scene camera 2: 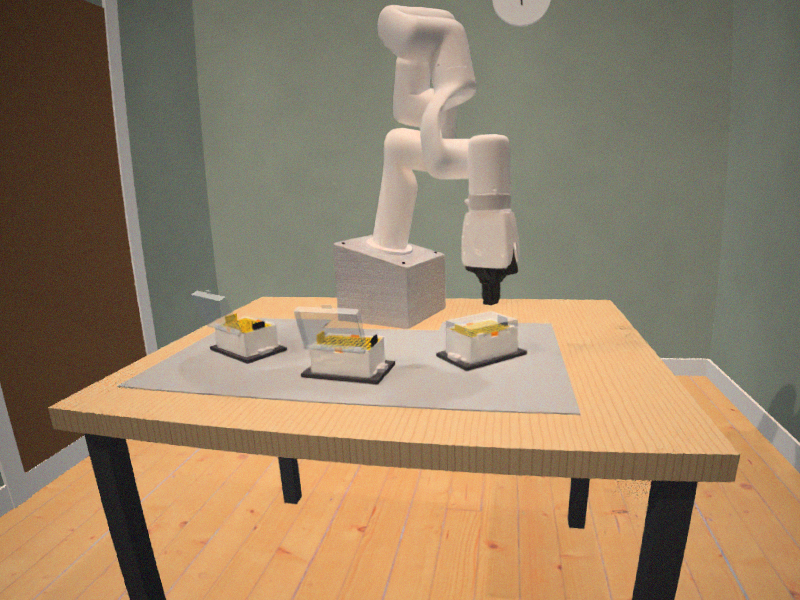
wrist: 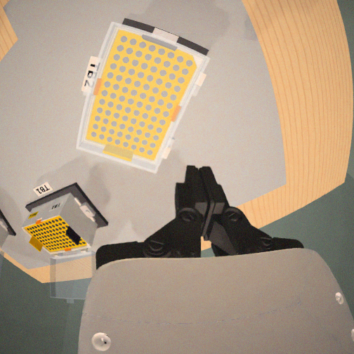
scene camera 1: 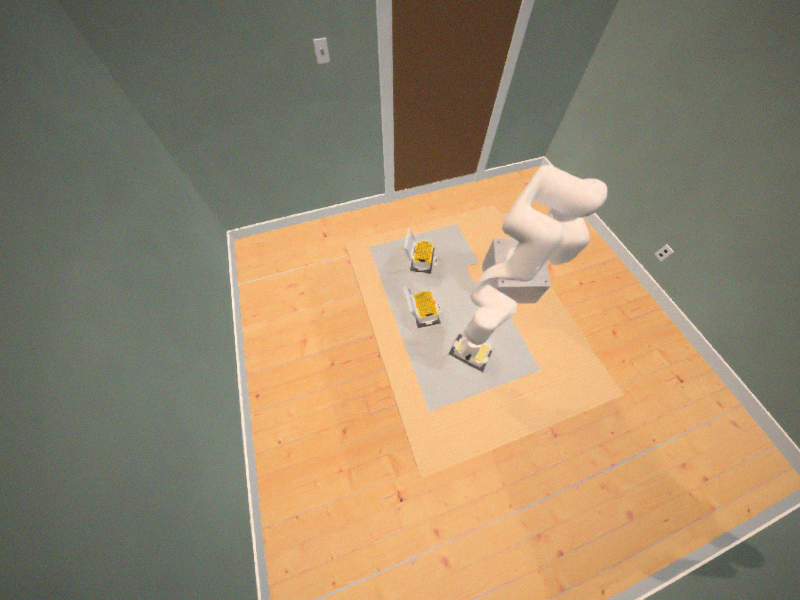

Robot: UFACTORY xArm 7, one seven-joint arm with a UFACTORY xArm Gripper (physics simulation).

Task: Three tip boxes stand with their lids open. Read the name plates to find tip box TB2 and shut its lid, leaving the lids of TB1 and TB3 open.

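Seen in the pictures: gripper, fingertip midpoint: (scene camera 2: 491, 303); arm's base, origin of the base link: (scene camera 2: 388, 248).
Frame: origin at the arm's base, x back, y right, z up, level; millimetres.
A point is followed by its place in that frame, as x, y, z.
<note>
Tip box TB2 (scene camera 1: 481, 353) {-272, -331, -104} (scene camera 2: 483, 346) {-341, -310, -143} (wrist: 140, 95) has its clear lid down over the yellow rack; its name plate (wrist: 90, 75) reads TB2 in the wrist view. Tip box TB1 (scene camera 1: 426, 305) (scene camera 2: 342, 360) {-473, -70, -143} (wrist: 55, 235), the middle one, has its lid (scene camera 1: 409, 302) {-511, -82, -37} (scene camera 2: 328, 316) {-518, -71, -47} (wrist: 72, 277) up. The third box (scene camera 1: 423, 256) (scene camera 2: 242, 343) {-429, 185, -143} stands farthest from TB2 with its lid (scene camera 1: 409, 244) {-434, 249, -85} (scene camera 2: 208, 295) {-447, 244, -37} up; its plate is not readable. My gripper (scene camera 1: 468, 356) {-351, -325, -55} (scene camera 2: 491, 302) {-351, -325, -55} (wrist: 194, 182) is shut and empty, above the table close to TB2.
The boxes stand on a grey mat (scene camera 1: 445, 387) {-434, -415, -181} (scene camera 2: 516, 393) {-466, -387, -181} (wrist: 240, 125) on the wooden table (scene camera 1: 516, 413) {-191, -569, -184} (scene camera 2: 646, 413) {-498, -594, -184} (wrist: 315, 100). The arm's grey base block (scene camera 1: 526, 290) {-2, -116, -62} (scene camera 2: 387, 284) {-120, -35, -74} stands behind the mat in scene camera 2.
</note>
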